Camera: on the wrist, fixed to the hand. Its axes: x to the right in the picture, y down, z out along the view.
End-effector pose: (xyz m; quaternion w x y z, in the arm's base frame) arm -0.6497 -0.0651 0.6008 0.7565 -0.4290 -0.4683 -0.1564
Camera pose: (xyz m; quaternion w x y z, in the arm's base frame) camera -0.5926 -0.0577 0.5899 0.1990 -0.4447 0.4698 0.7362
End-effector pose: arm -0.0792 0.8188 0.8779 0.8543 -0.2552 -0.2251 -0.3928
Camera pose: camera -0.0250 0.8151 0.8561 0.4166 -0.1840 0.2993 0.8384
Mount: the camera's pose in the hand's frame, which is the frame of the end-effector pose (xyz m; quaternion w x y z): 0.0213 0.0462 -0.0290 0.0062 0.0203 0.0632 0.9978
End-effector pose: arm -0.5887 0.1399 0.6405 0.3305 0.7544 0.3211 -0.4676
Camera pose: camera -0.5301 0.1402 0.6401 0.4330 0.3613 -0.7393 0.3680
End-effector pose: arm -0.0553 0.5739 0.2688 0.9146 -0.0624 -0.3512 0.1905
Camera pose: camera -0.0356 0.6253 0.2489 0.1609 0.3443 -0.1218 -0.9169
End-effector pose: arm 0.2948 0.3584 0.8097 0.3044 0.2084 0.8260 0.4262
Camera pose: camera 0.2635 0.3799 0.8543 0.4798 -0.8047 0.1749 -0.3028
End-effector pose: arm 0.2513 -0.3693 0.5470 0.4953 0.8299 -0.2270 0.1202
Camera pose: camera 0.2476 -0.3681 0.6054 0.1194 0.2189 0.7957 -0.5520
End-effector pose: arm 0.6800 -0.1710 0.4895 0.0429 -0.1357 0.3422 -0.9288
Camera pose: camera 0.6508 -0.1918 0.4432 0.9081 0.4002 0.1214 0.0215
